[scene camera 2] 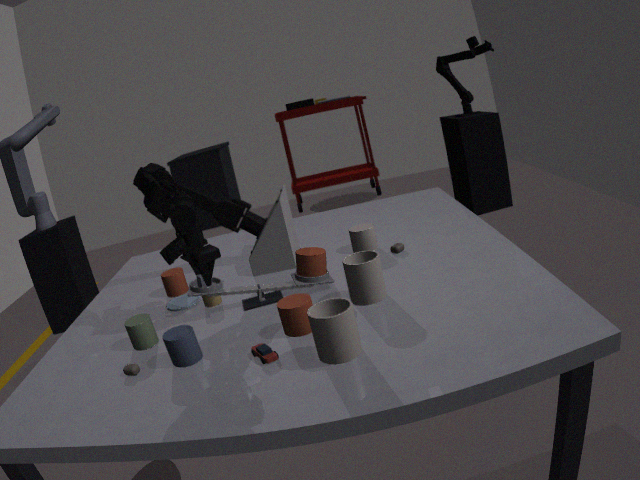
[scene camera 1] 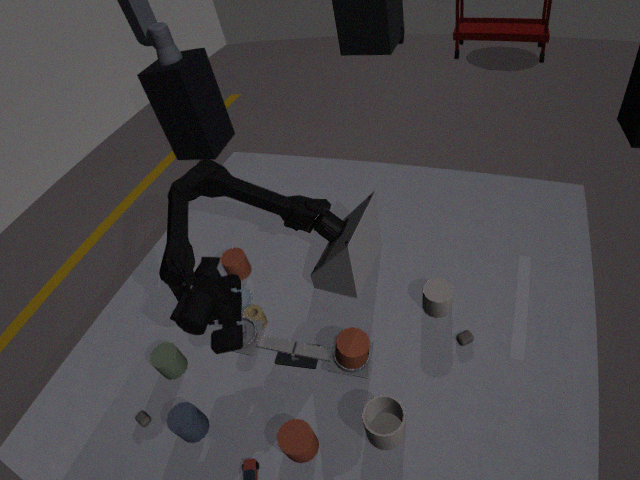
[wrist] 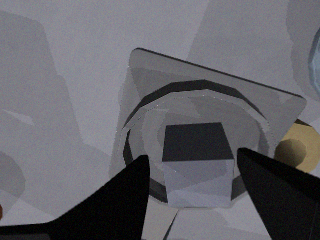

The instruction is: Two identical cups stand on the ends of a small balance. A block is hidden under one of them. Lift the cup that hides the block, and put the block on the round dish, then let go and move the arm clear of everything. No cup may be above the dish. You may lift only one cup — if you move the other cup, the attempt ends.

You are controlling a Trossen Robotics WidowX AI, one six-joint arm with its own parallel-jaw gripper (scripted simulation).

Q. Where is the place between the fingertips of my gripper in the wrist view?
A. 192, 158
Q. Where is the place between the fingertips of my gripper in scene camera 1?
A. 239, 332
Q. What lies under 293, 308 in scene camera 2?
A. An orange cup.
